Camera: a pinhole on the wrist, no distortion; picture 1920 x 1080 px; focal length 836.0 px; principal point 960.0 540.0 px. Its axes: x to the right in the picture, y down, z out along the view. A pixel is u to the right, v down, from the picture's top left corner.
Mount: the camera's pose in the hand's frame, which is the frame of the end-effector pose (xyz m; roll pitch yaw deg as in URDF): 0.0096 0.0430 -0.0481 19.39 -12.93 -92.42
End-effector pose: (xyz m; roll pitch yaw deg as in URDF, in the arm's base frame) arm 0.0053 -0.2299 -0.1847 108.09 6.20 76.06
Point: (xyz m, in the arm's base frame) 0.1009 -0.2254 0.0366
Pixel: outside the picture
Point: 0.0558 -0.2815 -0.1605
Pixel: 1189 424
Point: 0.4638 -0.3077 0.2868
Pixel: 103 737
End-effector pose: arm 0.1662 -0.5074 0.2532 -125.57 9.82 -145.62
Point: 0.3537 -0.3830 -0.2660
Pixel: 429 538
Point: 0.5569 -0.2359 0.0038
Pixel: outside the picture
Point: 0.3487 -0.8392 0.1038
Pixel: 1529 981
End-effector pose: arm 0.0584 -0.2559 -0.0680 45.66 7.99 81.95
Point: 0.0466 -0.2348 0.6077
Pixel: 511 680
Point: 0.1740 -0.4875 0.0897
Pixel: 1302 96
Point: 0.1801 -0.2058 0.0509
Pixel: 1320 1036
